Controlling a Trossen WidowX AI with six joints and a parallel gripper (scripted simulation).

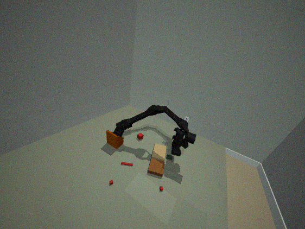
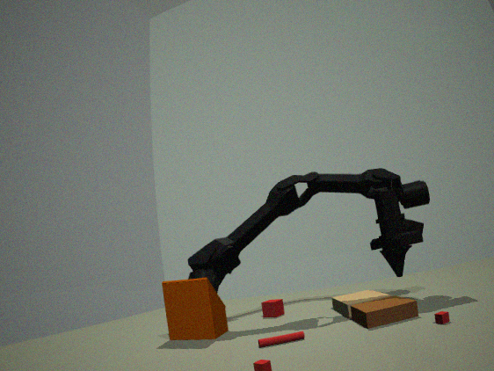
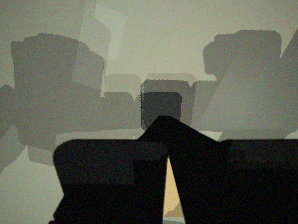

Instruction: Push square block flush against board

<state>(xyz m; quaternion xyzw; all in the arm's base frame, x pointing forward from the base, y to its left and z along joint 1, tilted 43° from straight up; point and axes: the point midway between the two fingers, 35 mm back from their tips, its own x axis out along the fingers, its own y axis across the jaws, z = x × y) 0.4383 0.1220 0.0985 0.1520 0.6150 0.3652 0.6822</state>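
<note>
My gripper tip is 10 cm past the tan board, 3 cm to the left of it and 4 cm above it. The rest, counted from my gripper tip: red rod (24 cm behind, 26 cm to the right, 5 cm below); then brown square block (6 cm behind, 16 cm to the right, 4 cm below).
</note>
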